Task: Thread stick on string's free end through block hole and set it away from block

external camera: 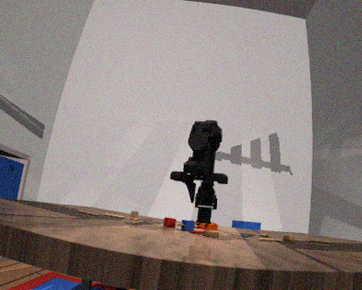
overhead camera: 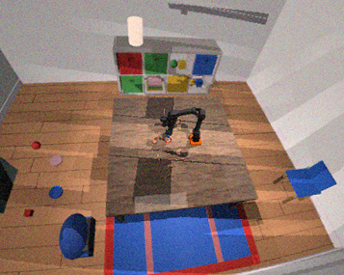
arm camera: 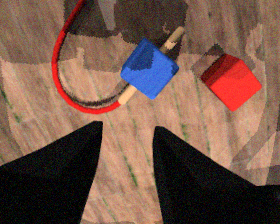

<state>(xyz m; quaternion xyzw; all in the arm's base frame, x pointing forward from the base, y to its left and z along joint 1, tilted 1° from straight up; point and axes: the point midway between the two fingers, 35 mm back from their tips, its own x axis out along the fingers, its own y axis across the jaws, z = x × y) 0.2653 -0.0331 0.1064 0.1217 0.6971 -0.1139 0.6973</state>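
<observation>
My gripper tip is now 70 mm above the blue block, 20 mm to the left of it and 10 mm short of it. Also, from my gripper tip: tan wooden cylinder: 230 mm to the right, 110 mm behind, 70 mm below; thin pale wooden stick: 70 mm below, 10 mm to the right; red block: 80 mm to the right, 70 mm below, 10 mm behind.
</observation>
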